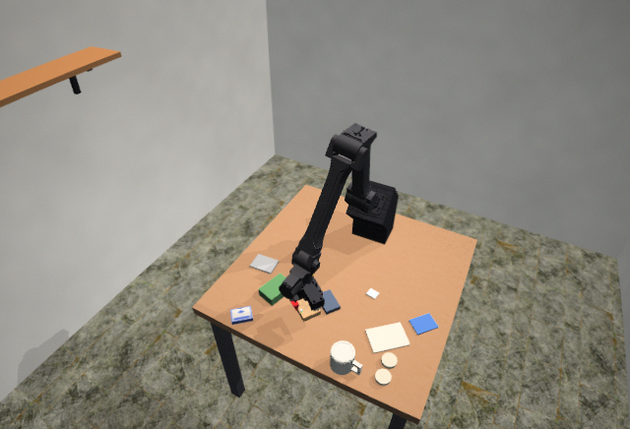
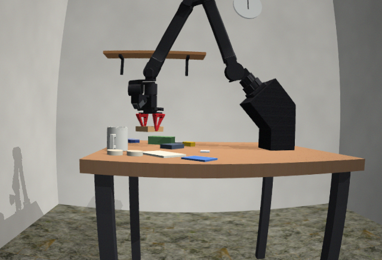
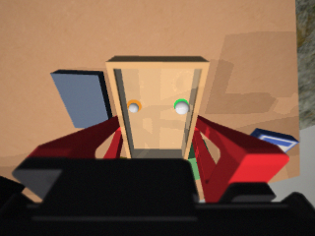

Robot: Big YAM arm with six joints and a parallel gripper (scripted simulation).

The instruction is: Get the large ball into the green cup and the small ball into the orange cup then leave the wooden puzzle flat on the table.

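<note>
My hand is 100 mm past the dark blue block, 70 mm above it and 40 mm to the right of it. Also, from my hand: yellow block: 170 mm behind, 100 mm to the right, 70 mm below; then wooden puzzle: 10 mm below; then green block: 160 mm to the right, 60 mm below, 40 mm behind.
</note>
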